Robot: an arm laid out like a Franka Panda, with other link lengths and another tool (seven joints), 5 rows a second.
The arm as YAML. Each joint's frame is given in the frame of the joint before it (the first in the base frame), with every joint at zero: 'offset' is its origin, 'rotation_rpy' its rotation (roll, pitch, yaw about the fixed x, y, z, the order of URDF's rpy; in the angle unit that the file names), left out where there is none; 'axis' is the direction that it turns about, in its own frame. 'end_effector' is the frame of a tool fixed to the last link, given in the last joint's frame.
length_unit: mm
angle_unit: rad
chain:
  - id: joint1
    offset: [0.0, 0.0, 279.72]
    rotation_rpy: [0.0, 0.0, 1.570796]
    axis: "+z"
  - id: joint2
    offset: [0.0, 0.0, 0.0]
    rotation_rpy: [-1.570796, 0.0, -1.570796]
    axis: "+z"
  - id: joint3
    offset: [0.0, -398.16, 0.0]
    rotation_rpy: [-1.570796, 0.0, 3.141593]
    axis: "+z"
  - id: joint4
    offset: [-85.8, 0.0, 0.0]
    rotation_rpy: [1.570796, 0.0, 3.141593]
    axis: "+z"
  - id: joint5
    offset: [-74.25, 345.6, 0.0]
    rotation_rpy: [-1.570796, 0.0, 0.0]
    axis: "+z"
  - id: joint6
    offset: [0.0, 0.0, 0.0]
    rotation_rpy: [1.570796, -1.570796, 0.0]
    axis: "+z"
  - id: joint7
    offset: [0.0, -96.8, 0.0]
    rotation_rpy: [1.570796, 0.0, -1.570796]
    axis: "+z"
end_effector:
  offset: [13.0, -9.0, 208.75]
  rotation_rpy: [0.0, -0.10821, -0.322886]
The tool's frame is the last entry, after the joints.
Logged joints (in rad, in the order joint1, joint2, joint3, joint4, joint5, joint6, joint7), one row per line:
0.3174 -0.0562 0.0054 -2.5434 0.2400 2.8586 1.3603
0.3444 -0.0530 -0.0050 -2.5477 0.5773 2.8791 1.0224
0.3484 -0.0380 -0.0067 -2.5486 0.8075 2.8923 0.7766
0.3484 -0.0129 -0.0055 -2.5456 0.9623 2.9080 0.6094
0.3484 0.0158 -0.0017 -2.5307 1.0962 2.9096 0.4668
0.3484 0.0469 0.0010 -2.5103 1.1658 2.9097 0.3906
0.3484 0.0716 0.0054 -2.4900 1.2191 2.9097 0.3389
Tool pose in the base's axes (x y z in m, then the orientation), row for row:
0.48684 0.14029 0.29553 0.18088 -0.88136 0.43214 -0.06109
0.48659 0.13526 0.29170 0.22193 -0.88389 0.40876 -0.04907
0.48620 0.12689 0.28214 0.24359 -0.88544 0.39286 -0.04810
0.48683 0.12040 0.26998 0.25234 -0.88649 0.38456 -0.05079
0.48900 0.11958 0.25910 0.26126 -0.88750 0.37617 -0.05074
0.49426 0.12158 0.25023 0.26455 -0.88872 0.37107 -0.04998
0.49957 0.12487 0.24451 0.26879 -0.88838 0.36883 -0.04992
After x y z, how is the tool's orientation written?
As a quaternion, w x y z.
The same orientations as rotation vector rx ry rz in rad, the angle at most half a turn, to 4 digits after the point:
-2.4893 1.2205 -0.1725
-2.4421 1.1294 -0.1356
-2.4188 1.0732 -0.1314
-2.4107 1.0458 -0.1381
-2.4024 1.0183 -0.1374
-2.4017 1.0028 -0.1351
-2.3956 0.9946 -0.1346

